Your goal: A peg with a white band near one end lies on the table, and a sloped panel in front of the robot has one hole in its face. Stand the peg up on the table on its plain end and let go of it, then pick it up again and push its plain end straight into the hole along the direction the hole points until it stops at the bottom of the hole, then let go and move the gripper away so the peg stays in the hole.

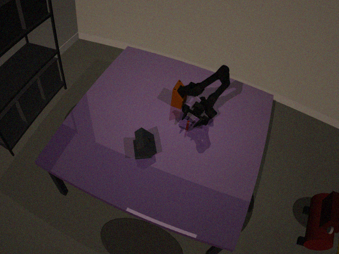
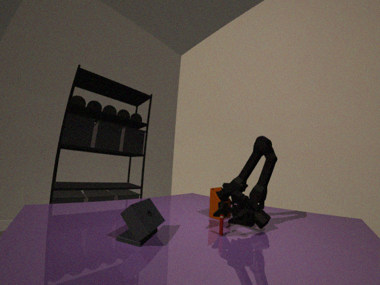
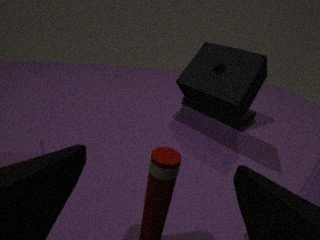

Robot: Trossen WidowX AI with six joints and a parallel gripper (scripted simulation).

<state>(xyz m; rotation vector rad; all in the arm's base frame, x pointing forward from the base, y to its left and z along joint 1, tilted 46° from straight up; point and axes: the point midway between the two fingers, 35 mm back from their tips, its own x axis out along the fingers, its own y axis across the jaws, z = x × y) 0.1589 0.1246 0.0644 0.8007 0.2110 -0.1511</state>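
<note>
The red peg lies 10 mm behind my gripper tip and 10 mm below it. Also, from my gripper tip: dark sloped panel 250 mm ahead, 160 mm to the right.
</note>
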